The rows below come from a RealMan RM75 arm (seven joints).
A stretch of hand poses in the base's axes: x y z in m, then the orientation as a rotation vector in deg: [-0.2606, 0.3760, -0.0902, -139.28, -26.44, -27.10]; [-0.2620, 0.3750, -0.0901, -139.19, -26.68, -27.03]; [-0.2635, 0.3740, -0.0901, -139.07, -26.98, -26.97]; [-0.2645, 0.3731, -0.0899, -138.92, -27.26, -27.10]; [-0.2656, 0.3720, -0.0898, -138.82, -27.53, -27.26]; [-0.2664, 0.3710, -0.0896, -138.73, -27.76, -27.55]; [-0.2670, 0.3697, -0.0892, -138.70, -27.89, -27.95]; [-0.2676, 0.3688, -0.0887, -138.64, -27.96, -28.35]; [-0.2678, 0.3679, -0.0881, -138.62, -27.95, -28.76]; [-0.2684, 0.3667, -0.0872, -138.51, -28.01, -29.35]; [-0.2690, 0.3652, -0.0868, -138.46, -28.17, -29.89]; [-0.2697, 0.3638, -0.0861, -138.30, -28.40, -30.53]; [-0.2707, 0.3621, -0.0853, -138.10, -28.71, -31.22]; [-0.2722, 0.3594, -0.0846, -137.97, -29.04, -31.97]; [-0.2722, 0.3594, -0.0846, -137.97, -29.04, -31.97]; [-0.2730, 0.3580, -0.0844, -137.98, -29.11, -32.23]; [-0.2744, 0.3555, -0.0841, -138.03, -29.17, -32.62]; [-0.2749, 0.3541, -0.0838, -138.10, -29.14, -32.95]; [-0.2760, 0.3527, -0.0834, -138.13, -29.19, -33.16]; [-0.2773, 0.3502, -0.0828, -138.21, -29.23, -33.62]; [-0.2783, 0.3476, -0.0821, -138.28, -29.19, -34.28]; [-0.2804, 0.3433, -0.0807, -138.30, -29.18, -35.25]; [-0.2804, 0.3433, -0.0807, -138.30, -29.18, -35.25]
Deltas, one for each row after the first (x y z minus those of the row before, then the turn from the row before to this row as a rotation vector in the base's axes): [-0.0014, -0.0010, 0.0001, 0.02, -0.01, 0.20]; [-0.0015, -0.0010, 0.0000, 0.03, -0.03, 0.25]; [-0.0010, -0.0009, 0.0002, 0.06, -0.17, 0.19]; [-0.0011, -0.0011, 0.0001, 0.02, -0.19, 0.17]; [-0.0008, -0.0010, 0.0002, 0.02, -0.27, 0.10]; [-0.0006, -0.0013, 0.0004, -0.01, -0.32, -0.01]; [-0.0006, -0.0009, 0.0005, 0.03, -0.31, -0.04]; [-0.0002, -0.0009, 0.0006, 0.02, -0.29, -0.11]; [-0.0006, -0.0012, 0.0009, 0.08, -0.44, -0.08]; [-0.0006, -0.0015, 0.0004, -0.01, -0.43, -0.02]; [-0.0007, -0.0014, 0.0007, 0.07, -0.52, 0.03]; [-0.0010, -0.0017, 0.0008, 0.08, -0.58, 0.08]; [-0.0015, -0.0027, 0.0007, 0.01, -0.63, 0.06]; [0.0000, 0.0000, 0.0000, 0.00, 0.00, 0.00]; [-0.0008, -0.0014, 0.0002, -0.04, -0.21, -0.03]; [-0.0014, -0.0025, 0.0003, -0.07, -0.30, -0.08]; [-0.0005, -0.0014, 0.0003, -0.06, -0.23, -0.13]; [-0.0011, -0.0014, 0.0004, -0.05, -0.16, -0.03]; [-0.0013, -0.0025, 0.0006, -0.10, -0.34, -0.12]; [-0.0010, -0.0026, 0.0007, -0.07, -0.46, -0.22]; [-0.0021, -0.0043, 0.0014, -0.05, -0.70, -0.27]; [0.0000, 0.0000, 0.0000, 0.00, 0.00, 0.00]
